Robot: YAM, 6 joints.
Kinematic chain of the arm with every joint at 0, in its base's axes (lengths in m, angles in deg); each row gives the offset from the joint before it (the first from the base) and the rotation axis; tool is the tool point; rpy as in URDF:
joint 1: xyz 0 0 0.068 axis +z
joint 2: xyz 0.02 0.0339 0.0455 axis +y
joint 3: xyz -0.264 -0.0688 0 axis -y
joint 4: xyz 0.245 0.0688 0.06 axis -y
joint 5: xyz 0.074 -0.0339 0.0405 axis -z
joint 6: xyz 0.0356 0 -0.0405 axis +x
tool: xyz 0 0 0 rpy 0 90 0
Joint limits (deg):
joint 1: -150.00..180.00
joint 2: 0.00..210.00
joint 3: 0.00..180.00
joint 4: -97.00..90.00
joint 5: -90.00..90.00
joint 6: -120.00..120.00
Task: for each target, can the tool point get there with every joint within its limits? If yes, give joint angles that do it. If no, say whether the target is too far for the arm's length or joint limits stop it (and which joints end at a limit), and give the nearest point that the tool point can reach.
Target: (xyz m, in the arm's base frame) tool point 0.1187 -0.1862 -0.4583
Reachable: no: joint limits stop it (at a limit: joint 2) | nearest point 0.1214 -0.1904 -0.3796 | short by 0.079 m
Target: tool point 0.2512 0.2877 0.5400
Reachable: yes | joints 44.64 104.21 113.71 38.28 -52.32 -53.09
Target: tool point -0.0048 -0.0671 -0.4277
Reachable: no: joint limits stop it (at a limit: joint 2) | nearest point -0.0073 -0.1018 -0.3493 | short by 0.086 m
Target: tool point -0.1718 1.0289 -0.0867
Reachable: no: too far | nearest point -0.1044 0.6255 -0.0067 | short by 0.417 m
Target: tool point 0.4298 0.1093 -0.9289
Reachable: no: too far | nearest point 0.3144 0.0799 -0.3723 | short by 0.569 m
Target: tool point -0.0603 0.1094 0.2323
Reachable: yes | joints 109.52 48.26 39.34 -65.51 -34.77 66.34
